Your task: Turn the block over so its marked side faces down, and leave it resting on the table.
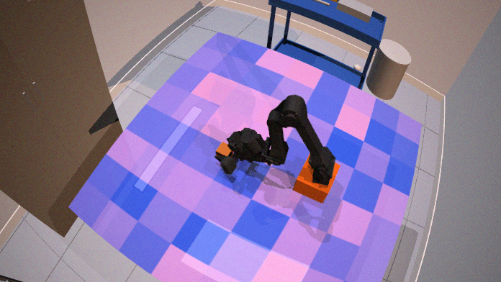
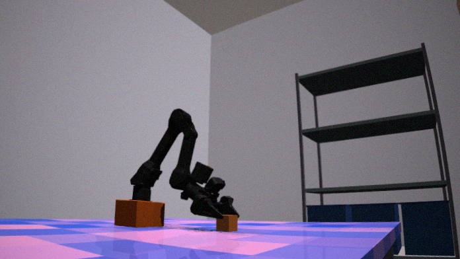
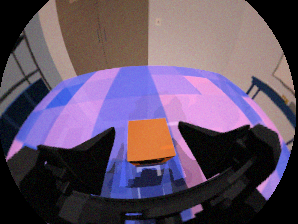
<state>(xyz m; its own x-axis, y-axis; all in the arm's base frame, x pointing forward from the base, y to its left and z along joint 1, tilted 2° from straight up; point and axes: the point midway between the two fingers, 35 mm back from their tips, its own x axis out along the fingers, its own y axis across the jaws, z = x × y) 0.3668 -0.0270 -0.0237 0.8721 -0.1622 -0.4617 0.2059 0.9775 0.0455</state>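
Right now the block is 30 mm behind my gripper tip, 10 mm to the left of it and 20 mm below it.
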